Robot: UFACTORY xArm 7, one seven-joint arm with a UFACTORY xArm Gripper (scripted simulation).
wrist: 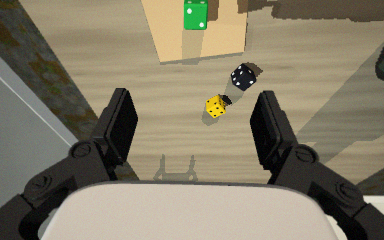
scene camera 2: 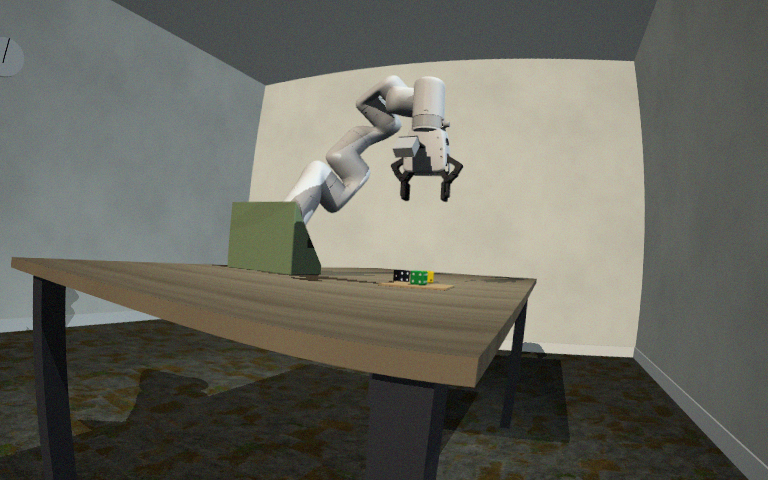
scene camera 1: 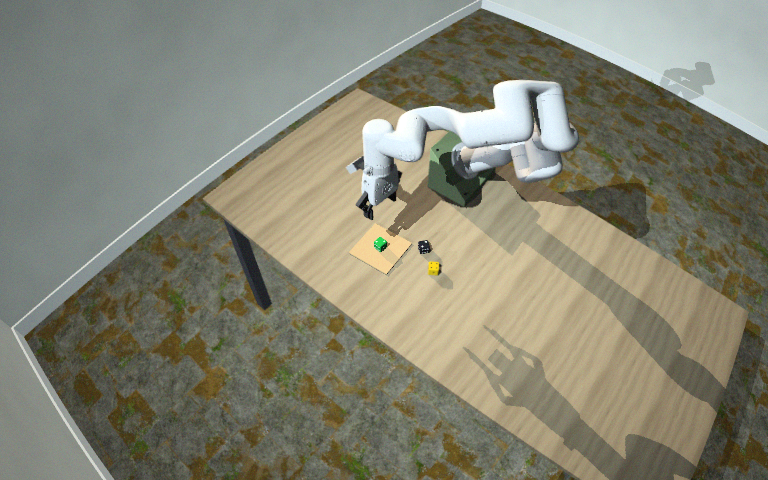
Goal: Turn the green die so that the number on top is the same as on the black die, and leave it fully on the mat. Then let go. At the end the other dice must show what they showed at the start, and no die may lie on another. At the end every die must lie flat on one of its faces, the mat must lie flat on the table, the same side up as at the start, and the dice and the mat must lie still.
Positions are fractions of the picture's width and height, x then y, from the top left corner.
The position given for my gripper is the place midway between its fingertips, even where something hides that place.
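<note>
There's my gripper (wrist: 0.50,0.44), I can see that, and I can see a tan mat (scene camera 1: 0.47,0.52) as well.
</note>
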